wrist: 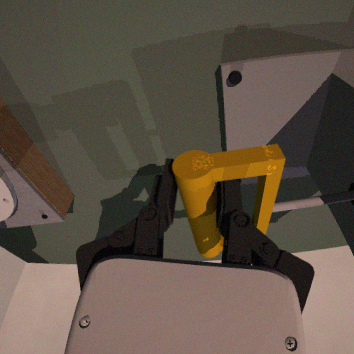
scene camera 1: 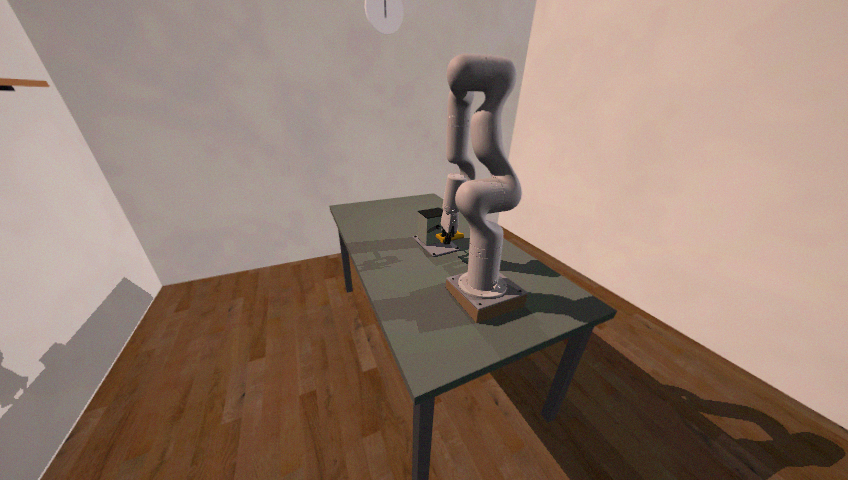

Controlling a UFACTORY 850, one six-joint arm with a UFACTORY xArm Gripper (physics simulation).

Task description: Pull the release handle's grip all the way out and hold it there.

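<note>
The release handle's yellow grip (scene camera 1: 457, 236) (wrist: 199, 210) is a thick round bar joined by arms to a yellow crosspiece. A pale rod (wrist: 300, 203) runs from the crosspiece to the dark upright housing (wrist: 336, 145) at the right of the wrist view; a length of the rod shows between them. In the scene view the housing (scene camera 1: 431, 228) stands behind the gripper. My gripper (scene camera 1: 447, 239) (wrist: 197, 172) is shut on the grip's round bar, one finger on each side, the right finger inside the yellow loop. Parts of the bar's sides are hidden by the fingers.
The housing stands on a light base plate (scene camera 1: 432, 249) (wrist: 265, 95) with dark bolts, on the green table (scene camera 1: 392, 297) (wrist: 75, 55). The arm's own wood-sided base (scene camera 1: 467, 301) (wrist: 37, 172) is at the left of the wrist view. Shadows lie on the table.
</note>
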